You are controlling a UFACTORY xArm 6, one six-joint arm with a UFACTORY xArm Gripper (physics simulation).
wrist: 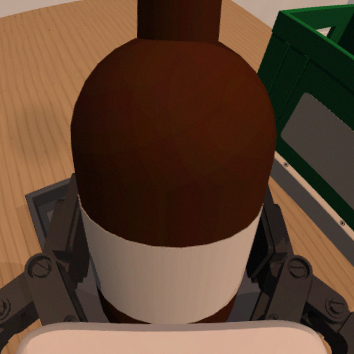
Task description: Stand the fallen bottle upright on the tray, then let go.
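Frame: origin at the arm's base, x ahead, y left, z up, level; centimetres.
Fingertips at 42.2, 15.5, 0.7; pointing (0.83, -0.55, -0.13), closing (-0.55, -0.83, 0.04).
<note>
Pixels of each thing's middle, then the offset from my fingertips to it, as dx, dy, dz. "spot": a spot on its surface instead. Level surfaces: height alone.
- brown bottle, body centre: [172, 156] -0.2, +0.3, +3.3
- dark grey tray, surface spot: [47, 189] spot: +12.3, +5.2, -12.8
- green crate, surface spot: [272, 75] spot: +8.6, -19.9, -4.5
- metal rail, body centre: [307, 198] -3.0, -19.5, -13.9
- wooden table, surface height: dz -15.3
A brown bottle [172, 140] with a pale label fills the middle of the wrist view, its neck pointing to the top of the picture. My gripper [168, 193] is shut on the bottle, with a finger on each side at the label. The dark grey tray [47, 189] shows in part at the lower left, behind the bottle and the left finger. The bottle's base is hidden behind the pale gripper body at the bottom of the view, so I cannot tell whether it touches the tray.
A green crate [272, 75] with a grey panel on its side stands at the right. A metal rail [314, 194] with screws runs along the crate's near side. The wooden table [45, 75] extends to the back left, with a pale wall beyond it.
</note>
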